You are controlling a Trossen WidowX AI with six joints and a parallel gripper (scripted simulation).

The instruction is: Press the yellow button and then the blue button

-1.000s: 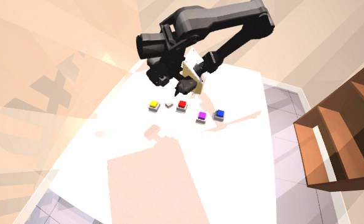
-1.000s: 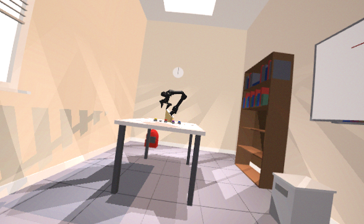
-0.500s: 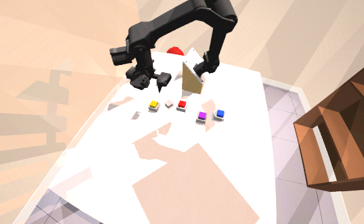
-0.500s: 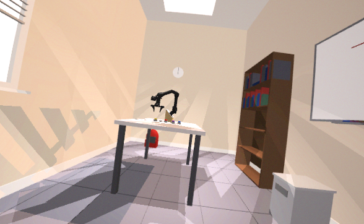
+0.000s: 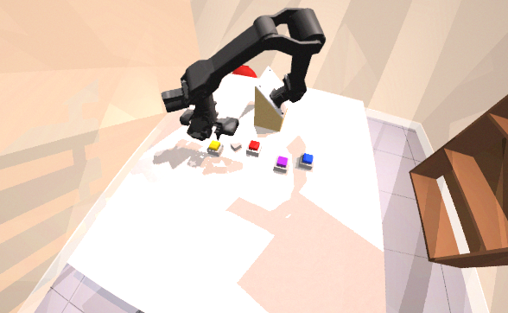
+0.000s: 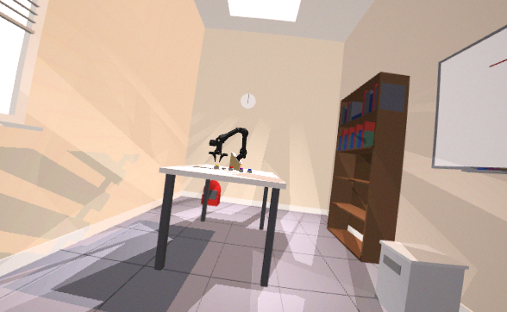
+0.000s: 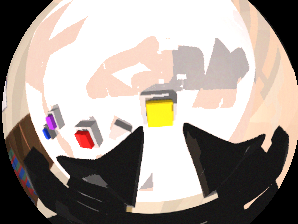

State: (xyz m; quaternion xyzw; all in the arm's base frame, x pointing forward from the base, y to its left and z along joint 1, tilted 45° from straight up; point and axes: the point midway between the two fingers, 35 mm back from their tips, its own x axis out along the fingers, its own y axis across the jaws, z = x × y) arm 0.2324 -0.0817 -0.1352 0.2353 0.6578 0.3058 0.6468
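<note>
Right now my gripper tip is 3 cm above the yellow button. From my gripper tip the other things lie so: purple button 25 cm to the left, 3 cm below, 3 cm behind; then red button 14 cm to the left, 5 cm behind, 3 cm below; then blue button 33 cm to the left, 7 cm behind, 3 cm below.
</note>
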